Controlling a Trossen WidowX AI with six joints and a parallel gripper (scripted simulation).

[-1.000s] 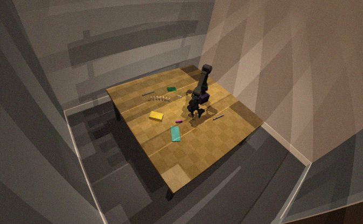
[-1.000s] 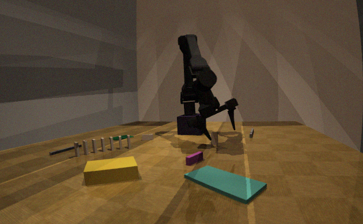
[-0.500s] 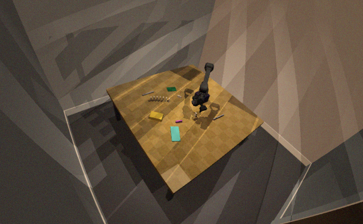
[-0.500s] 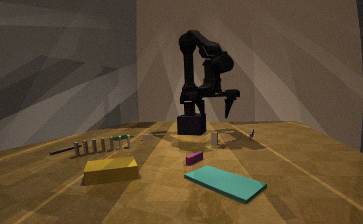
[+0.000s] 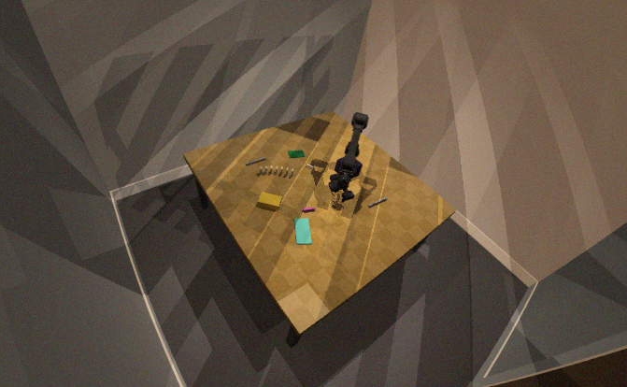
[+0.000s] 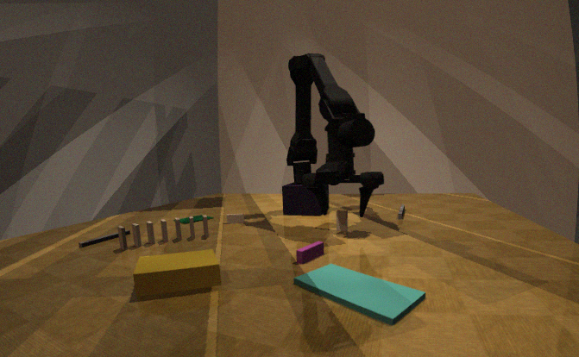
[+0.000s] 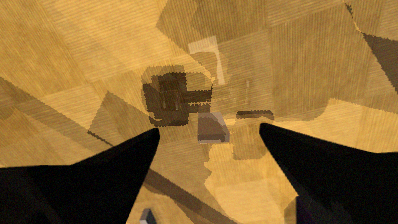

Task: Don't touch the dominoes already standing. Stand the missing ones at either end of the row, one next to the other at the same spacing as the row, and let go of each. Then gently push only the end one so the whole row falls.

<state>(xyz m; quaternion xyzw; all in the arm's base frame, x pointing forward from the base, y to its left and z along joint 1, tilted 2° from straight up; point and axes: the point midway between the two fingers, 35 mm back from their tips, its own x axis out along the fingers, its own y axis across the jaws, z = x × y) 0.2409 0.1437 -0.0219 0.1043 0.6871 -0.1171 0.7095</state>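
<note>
Right now my gripper tip is 46 cm to the left of the green flat piece, 8 cm past it and 4 cm above it. The rest, counted from my gripper tip: purple block: 19 cm ahead, 4 cm to the right, 3 cm below; then flat teal slab: 31 cm ahead, 4 cm to the left, 3 cm below; then yellow block: 33 cm ahead, 22 cm to the right, 2 cm below.
</note>
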